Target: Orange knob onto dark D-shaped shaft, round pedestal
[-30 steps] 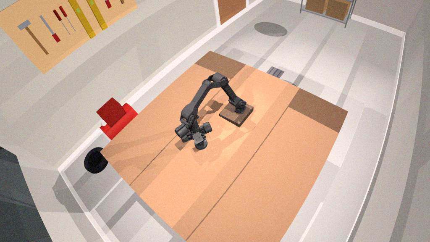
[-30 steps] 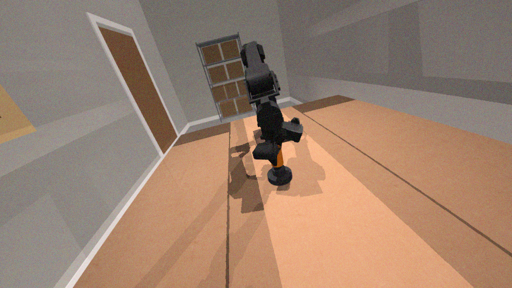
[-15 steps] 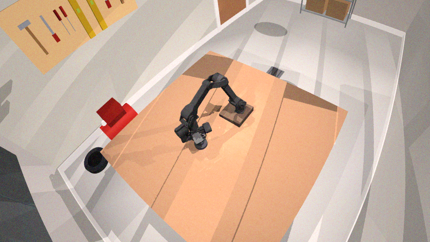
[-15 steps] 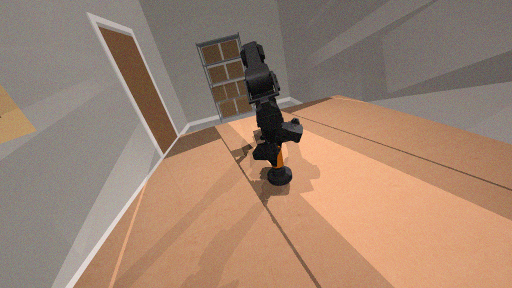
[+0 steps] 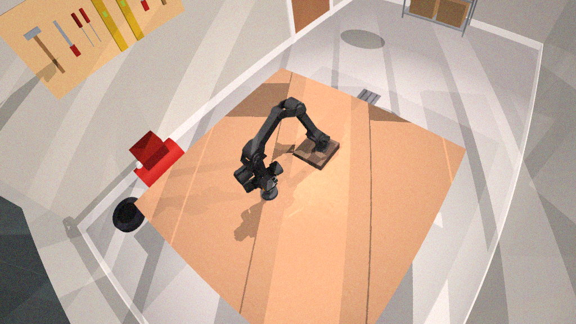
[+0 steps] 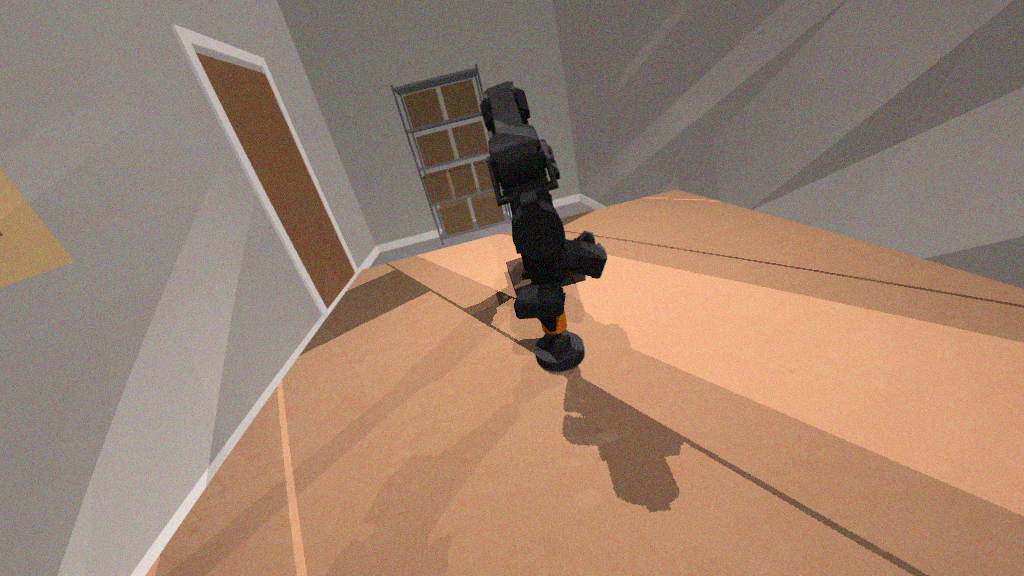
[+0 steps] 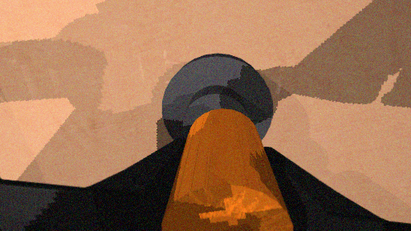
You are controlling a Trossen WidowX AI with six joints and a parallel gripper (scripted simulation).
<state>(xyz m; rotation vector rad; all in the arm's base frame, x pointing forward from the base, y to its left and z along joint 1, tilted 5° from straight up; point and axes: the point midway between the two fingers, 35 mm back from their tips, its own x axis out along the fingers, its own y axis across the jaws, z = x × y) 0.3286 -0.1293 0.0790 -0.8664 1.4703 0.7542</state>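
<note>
The dark round pedestal is 40 mm below my gripper tip. The rest, counted from my gripper tip: orange knob 20 mm above.
</note>
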